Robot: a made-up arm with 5 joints. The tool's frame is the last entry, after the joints.
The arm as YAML. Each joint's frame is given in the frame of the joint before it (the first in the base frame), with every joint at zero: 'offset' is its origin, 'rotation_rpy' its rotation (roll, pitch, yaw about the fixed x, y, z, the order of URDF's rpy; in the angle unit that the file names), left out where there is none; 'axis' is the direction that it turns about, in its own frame. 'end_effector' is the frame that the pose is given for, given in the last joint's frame.
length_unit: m
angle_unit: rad
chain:
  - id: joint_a
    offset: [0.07, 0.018, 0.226]
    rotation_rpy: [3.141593, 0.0, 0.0]
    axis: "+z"
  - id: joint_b
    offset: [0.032, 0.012, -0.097]
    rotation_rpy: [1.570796, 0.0, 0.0]
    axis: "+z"
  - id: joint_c
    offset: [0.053, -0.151, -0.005]
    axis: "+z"
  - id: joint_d
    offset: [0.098, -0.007, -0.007]
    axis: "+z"
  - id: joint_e
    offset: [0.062, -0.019, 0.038]
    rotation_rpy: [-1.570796, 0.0, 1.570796]
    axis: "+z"
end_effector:
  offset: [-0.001, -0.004, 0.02]
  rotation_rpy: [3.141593, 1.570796, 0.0]
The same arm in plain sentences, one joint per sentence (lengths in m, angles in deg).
The arm has five revolute joints in a row. What follows holds with every joint at zero, and every direction is one of the base frame's. Joint 1 lies 0.0700 m along +x and 0.0180 m along +y and 0.2260 m along +z from the base frame's origin and rotates about -z. Joint 2 lies 0.0320 m along +x and 0.0120 m along -y and 0.0970 m along +z from joint 1 and rotates about +y. Joint 3 lies 0.0530 m along +x and 0.0050 m along -y and 0.1510 m along +z from joint 2 and rotates about +y. Joint 4 lies 0.0980 m along +x and 0.0070 m along -y and 0.0070 m along +z from joint 3 and rotates about +y. Joint 5 lies 0.0620 m along +x and 0.0380 m along +y and 0.0190 m along +z from joint 4 and rotates about -x. The tool frame, which is the frame that the pose is given for, lies 0.0200 m along -x and 0.0040 m along +y and 0.0010 m along +z from joint 5; its axes are the base frame's turned by roll 0.00, pitch 0.00 and yaw 0.00 deg (as in URDF: about the fixed x, then y, then z).
